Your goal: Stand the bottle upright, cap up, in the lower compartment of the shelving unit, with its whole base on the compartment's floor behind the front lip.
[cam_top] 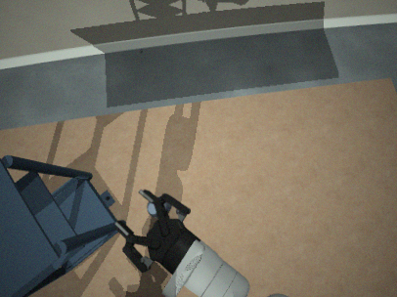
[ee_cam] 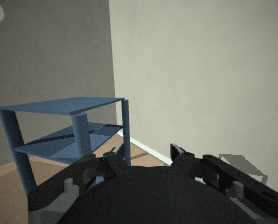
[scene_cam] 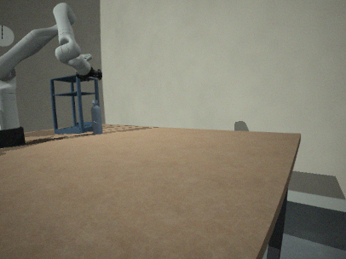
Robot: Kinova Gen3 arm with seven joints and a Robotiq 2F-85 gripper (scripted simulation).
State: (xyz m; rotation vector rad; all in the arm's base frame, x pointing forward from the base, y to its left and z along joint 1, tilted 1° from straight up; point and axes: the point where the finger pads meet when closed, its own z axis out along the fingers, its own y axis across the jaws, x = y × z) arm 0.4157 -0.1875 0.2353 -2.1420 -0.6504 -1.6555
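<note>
The pale blue bottle is 200 mm below my hand, 10 mm to the right of it and 10 mm behind it. Round my hand: shelving unit (270 mm to the left, 140 mm below, 40 mm ahead).
</note>
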